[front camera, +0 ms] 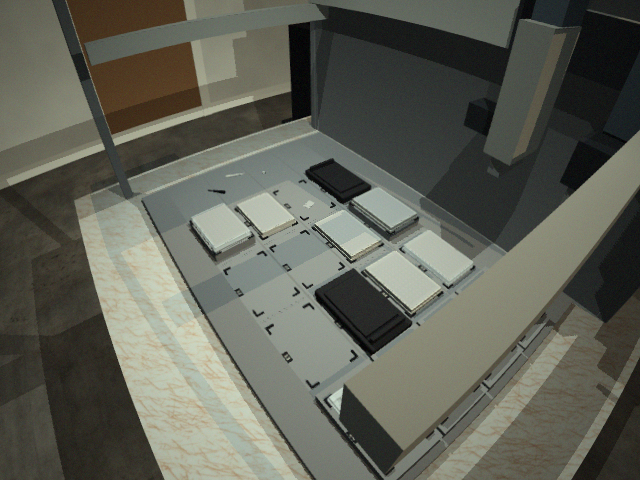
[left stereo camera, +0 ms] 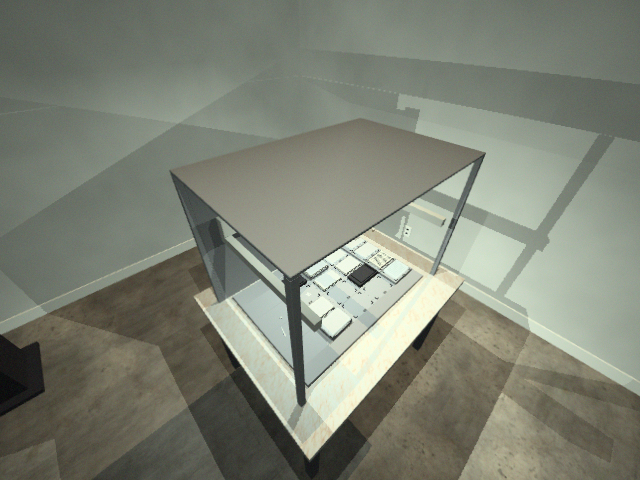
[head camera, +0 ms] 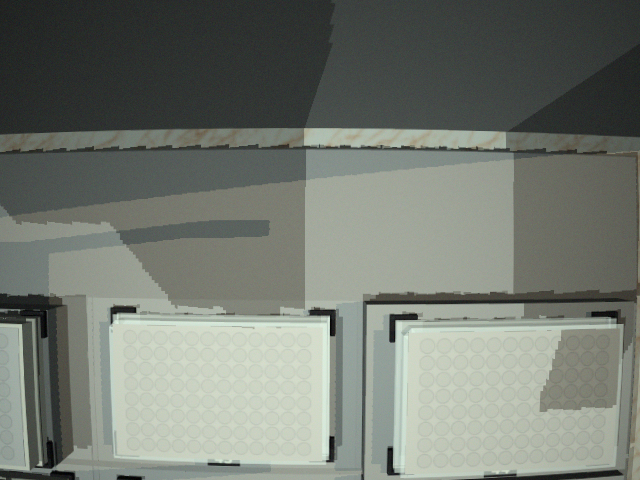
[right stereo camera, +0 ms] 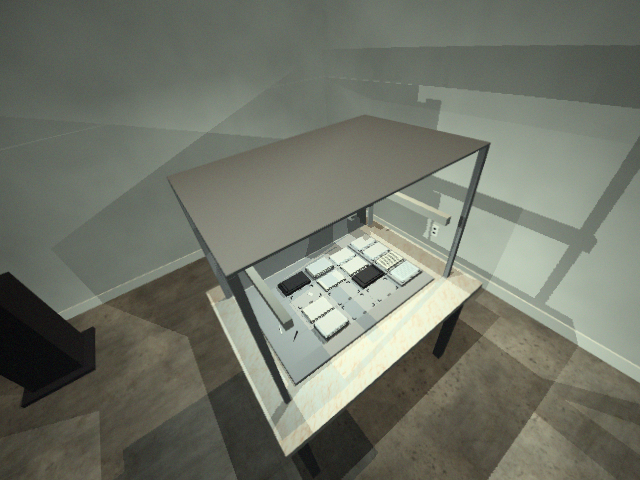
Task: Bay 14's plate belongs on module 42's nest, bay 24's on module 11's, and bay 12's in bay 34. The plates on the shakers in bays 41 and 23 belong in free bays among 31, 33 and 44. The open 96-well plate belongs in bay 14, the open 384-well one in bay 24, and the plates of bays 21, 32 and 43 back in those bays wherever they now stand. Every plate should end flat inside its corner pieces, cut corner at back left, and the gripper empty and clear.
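Frame: origin at the robot's base, x back, y right, z up, level; millimetres.
Seen in the pictures: gripper, fingertip midpoint: (right stereo camera: 361, 219); robot's base at its link origin: (front camera: 195, 227) (left stereo camera: 331, 339) (right stereo camera: 325, 339).
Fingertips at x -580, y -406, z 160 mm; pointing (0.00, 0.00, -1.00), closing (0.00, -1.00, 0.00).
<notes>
Pixels of each thing's middle, then the offset from my fingertips to it. "*": a spot on its surface instead.
- bay 11 at a spot on its surface: (front camera: 220, 227) (right stereo camera: 333, 320) * dx +504, dy +369, dz -126 mm
- bay 21 at a spot on its surface: (front camera: 266, 212) (right stereo camera: 318, 307) * dx +509, dy +255, dz -145 mm
- bay 32 at a spot on its surface: (front camera: 343, 229) (right stereo camera: 330, 280) * dx +361, dy +153, dz -145 mm
- bay 42 at a spot on its surface: (front camera: 384, 206) (right stereo camera: 319, 265) * dx +350, dy +44, dz -127 mm
- bay 33 at a spot on its surface: (front camera: 403, 279) * dx +185, dy +151, dz -145 mm
- bay 43 at a spot on its surface: (head camera: 219, 390) (front camera: 440, 253) * dx +186, dy +40, dz -145 mm
- open 384-well plate at the middle of its body: (right stereo camera: 389, 260) (left stereo camera: 380, 259) dx +24, dy +256, dz -138 mm
- open 96-well plate at the middle of its body: (right stereo camera: 404, 270) (left stereo camera: 396, 269) dx +24, dy +363, dz -138 mm
- pale scrap at the middle of its body: (front camera: 308, 204) dx +490, dy +151, dz -159 mm
- dark stick at the middle of its body: (front camera: 216, 191) dx +677, dy +308, dz -157 mm
Covered plates sit in bay 11 (front camera: 220, 227) (right stereo camera: 330, 323), bay 21 (front camera: 266, 212) (right stereo camera: 317, 308), bay 32 (front camera: 343, 229) (right stereo camera: 330, 280), bay 42 (front camera: 384, 206) (right stereo camera: 320, 266), bay 33 (front camera: 403, 279) and bay 43 (front camera: 436, 255) (head camera: 219, 390). A plate (head camera: 509, 400) (right stereo camera: 363, 242) is in bay 44, another (right stereo camera: 375, 251) in bay 34. The open 384-well plate (right stereo camera: 390, 259) stands in bay 24, the open 96-well plate (right stereo camera: 404, 272) in bay 14. Shakers 41 (front camera: 338, 179) (right stereo camera: 294, 283) and 23 (front camera: 361, 310) (right stereo camera: 368, 275) carry no plate. My gripper's jaws show in no view; fine seating is unclear.
The parked pipetting stage (front camera: 527, 93) hangs at the back right. A beige beam (front camera: 465, 330) crosses the front view and hides the right column. A pale scrap (front camera: 308, 204) lies in bay 31. A dark stick (front camera: 216, 191) and a pale one (front camera: 234, 174) lie at the left.
</notes>
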